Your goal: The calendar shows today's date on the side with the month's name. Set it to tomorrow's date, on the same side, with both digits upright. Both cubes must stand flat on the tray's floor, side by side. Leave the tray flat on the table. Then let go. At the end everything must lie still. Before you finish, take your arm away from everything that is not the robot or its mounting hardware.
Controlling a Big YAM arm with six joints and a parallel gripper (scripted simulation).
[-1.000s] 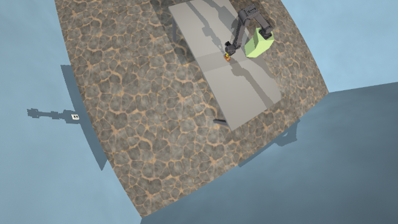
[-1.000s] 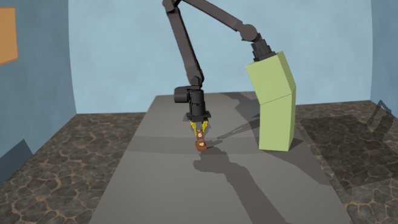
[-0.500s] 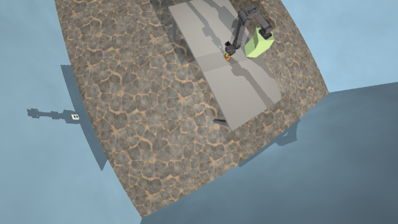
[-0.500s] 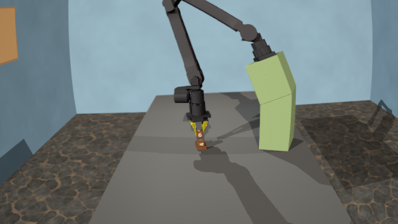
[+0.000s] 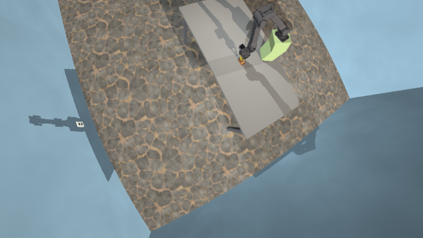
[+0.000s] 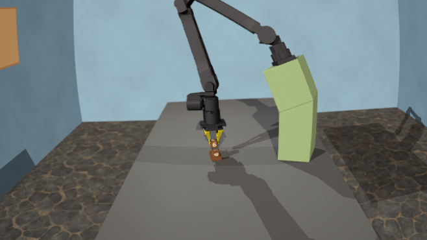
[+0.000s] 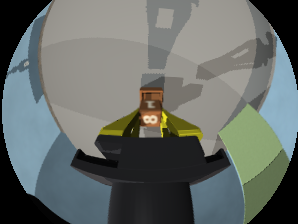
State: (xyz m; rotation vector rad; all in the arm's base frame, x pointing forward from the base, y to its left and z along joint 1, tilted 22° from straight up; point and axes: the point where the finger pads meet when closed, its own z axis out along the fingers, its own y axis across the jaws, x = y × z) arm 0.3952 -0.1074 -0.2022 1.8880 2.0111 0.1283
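Right now the calendar tray is 2 cm to the left of my hand and 5 cm below it. The rest, counted from my hand: brown number cube: right at my hand.
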